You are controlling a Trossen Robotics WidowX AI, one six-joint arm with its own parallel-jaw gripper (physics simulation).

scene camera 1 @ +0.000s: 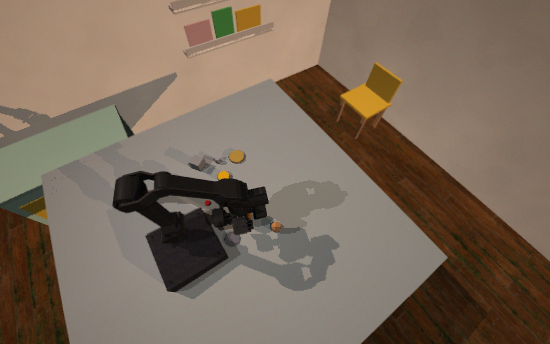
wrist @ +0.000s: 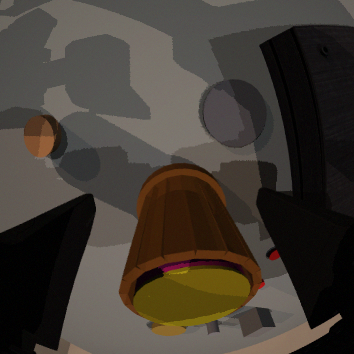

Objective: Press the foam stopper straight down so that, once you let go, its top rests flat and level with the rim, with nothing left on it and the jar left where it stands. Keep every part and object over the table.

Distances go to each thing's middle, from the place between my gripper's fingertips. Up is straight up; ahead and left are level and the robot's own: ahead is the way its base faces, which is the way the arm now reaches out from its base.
The dark round piece (wrist: pixel 234 113) lies 7 cm behind my hand, 1 cm to the right of it and 7 cm below it.
